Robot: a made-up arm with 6 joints.
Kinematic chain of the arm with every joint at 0, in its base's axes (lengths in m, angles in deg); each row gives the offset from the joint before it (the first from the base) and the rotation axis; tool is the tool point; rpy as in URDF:
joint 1: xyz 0 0 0.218 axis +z
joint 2: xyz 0 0 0 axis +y
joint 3: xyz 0.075 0 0.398 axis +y
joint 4: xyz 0.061 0 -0.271 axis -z
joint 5: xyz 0 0 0 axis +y
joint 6: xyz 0.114 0 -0.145 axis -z
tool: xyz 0 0 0 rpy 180 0 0
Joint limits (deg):
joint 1: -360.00..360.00
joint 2: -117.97..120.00
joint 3: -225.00..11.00
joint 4: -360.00..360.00
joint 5: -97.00..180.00
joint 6: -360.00..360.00
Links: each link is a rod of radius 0.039 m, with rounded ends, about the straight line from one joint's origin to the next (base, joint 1, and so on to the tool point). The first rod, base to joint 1, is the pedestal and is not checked.
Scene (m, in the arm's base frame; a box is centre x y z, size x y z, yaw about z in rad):
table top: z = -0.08
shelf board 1: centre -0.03 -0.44 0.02 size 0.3 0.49 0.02 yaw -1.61
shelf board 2: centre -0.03 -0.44 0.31 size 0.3 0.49 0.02 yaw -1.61
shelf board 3: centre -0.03 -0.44 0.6 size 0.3 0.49 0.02 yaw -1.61
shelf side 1: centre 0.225 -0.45 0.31 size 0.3 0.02 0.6 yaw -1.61
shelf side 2: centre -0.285 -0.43 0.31 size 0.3 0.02 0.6 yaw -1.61
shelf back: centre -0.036 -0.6 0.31 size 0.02 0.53 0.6 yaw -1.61
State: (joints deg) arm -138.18 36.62 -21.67 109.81 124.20 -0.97
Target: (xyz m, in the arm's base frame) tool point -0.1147 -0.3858 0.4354
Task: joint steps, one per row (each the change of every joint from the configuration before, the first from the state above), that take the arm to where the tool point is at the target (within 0.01 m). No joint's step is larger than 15 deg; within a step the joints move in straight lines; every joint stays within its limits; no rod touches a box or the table.
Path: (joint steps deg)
1: -10.74 -2.69 9.84 1.14 -5.24 0.00
2: -10.73 -2.68 9.83 1.15 -5.23 0.00
3: -10.74 -2.69 9.84 1.14 -5.24 0.00
4: -1.44 -6.67 -6.76 -14.30 12.52 0.00
5: -1.43 -6.67 -6.76 -14.31 12.52 0.00
6: -1.43 -6.68 -6.76 -14.31 12.52 0.00
7: -1.44 -6.67 -6.76 -14.30 12.52 0.00
8: 11.19 1.87 -4.11 14.11 -5.71 0.00
9: 11.19 1.87 -4.11 14.12 -5.70 0.00
10: 11.19 1.87 -4.12 14.12 -5.70 0.00
11: 11.18 1.87 -4.11 14.11 -5.70 0.00

